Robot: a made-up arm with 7 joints.
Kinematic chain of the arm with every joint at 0, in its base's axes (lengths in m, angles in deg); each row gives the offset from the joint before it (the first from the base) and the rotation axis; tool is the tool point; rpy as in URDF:
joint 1: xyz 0 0 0.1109 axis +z
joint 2: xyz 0 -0.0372 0.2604 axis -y
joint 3: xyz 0 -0.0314 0.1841 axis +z
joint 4: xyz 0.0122 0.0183 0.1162 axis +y
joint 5: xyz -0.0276 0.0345 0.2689 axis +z
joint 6: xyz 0 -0.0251 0.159 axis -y
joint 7: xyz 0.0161 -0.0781 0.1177 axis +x
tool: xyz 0 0 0 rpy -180 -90 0
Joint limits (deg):
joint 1: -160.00..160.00
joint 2: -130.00..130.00
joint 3: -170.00..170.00
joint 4: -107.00..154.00
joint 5: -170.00..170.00
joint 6: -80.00..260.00
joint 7: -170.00..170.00
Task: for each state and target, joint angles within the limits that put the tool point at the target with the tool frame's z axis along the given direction. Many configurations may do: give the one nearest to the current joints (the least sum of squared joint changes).
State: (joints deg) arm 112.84 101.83 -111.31 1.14 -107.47 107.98 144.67
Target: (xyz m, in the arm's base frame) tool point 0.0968 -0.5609 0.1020 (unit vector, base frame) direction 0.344 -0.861 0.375
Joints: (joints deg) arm 108.53 129.08 -95.98 -9.75 -92.83 151.20 144.67
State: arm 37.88 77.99 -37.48 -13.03 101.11 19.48 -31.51
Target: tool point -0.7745 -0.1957 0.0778 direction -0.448 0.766 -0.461
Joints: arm 11.43 120.48 -35.43 3.14 143.10 26.29 -31.51
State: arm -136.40 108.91 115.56 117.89 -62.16 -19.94 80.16
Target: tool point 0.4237 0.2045 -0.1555 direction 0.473 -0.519 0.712
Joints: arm -119.88 106.19 142.09 78.00 -67.43 -9.42 80.16
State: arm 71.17 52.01 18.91 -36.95 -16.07 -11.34 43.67
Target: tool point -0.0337 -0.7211 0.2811 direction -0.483 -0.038 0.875
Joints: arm 59.76 61.53 28.86 -70.65 2.69 -29.30 43.67
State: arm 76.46 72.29 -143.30 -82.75 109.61 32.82 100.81
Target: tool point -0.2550 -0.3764 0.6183 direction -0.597 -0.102 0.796
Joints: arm 105.97 85.08 -127.46 -94.01 75.41 73.94 100.81
